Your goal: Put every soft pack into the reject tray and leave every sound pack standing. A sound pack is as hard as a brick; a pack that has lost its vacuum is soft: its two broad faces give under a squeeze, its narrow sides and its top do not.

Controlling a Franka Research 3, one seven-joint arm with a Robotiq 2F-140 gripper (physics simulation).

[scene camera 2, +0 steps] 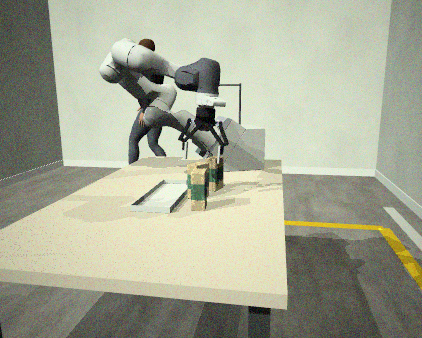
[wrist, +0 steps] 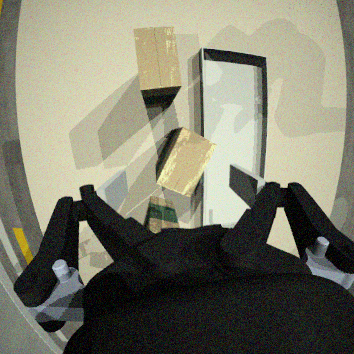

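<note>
Three tan packs with green bands stand upright. The first pack is farthest from the robot base. The middle pack is turned at an angle close beside the tray; it is mostly hidden behind the first in the scene view. The third pack is nearest the base, partly covered by the gripper body in the wrist view. The reject tray lies beside the row and holds no pack. My gripper is open and empty, above the packs. Softness cannot be seen.
The packs and tray are on a pale table. A person is partly hidden behind the arm. A grey block-like shape and a thin dark post stand behind the gripper. Yellow floor tape runs beside the table.
</note>
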